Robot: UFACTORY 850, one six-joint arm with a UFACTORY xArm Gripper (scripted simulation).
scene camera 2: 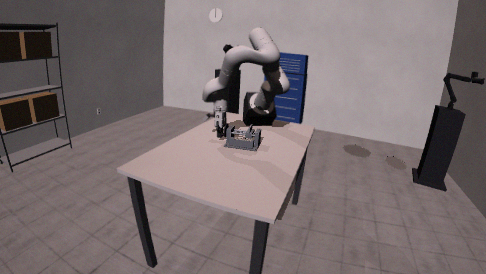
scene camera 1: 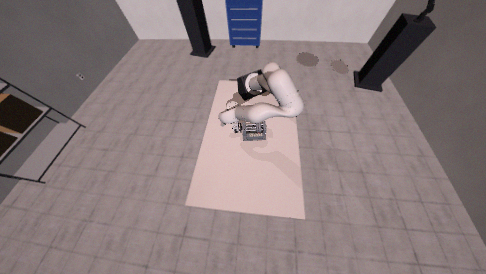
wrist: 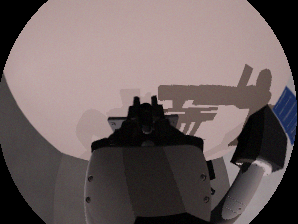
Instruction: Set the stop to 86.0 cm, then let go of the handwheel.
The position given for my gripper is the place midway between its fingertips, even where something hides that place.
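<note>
Grey stop fixture (scene camera 2: 231, 142), also (wrist: 115, 123). My gripper (wrist: 145, 103).
</note>
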